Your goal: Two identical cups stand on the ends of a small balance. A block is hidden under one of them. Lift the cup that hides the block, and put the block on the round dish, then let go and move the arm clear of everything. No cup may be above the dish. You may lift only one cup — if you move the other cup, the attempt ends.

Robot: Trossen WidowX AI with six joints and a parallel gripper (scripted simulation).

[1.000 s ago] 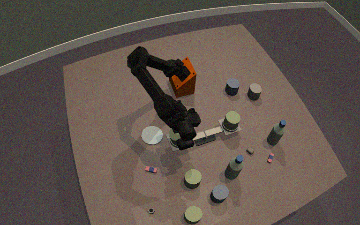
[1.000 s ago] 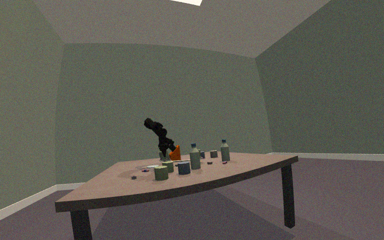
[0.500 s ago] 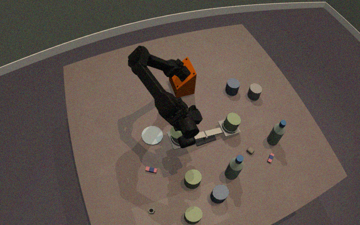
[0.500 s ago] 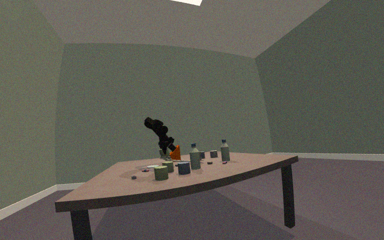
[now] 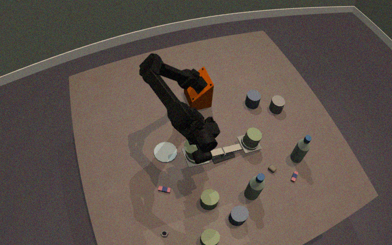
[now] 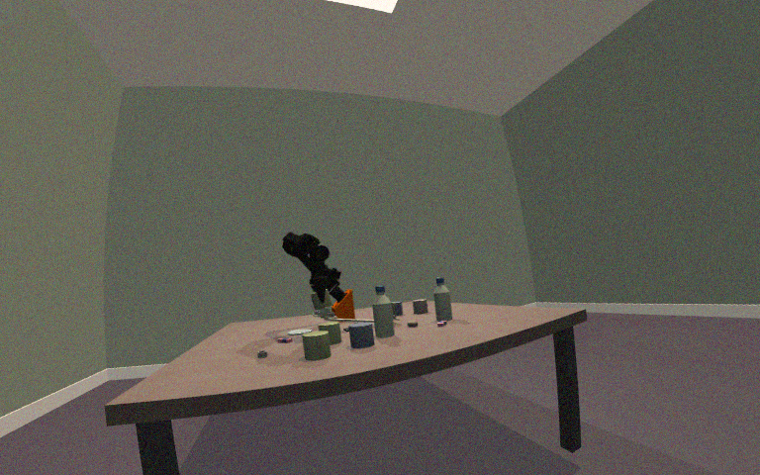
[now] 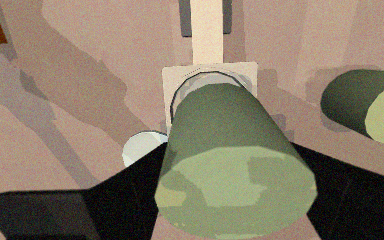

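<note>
Now: gripper tip 1 cm to the right of the green block and 4 cm above it. From my gripper tip the other things lie so: balance (1 cm ahead, 13 cm to the left, 10 cm below); balance beam (1 cm ahead, 13 cm to the left, 9 cm below); round dish (10 cm behind, 8 cm to the right, 12 cm below).
</note>
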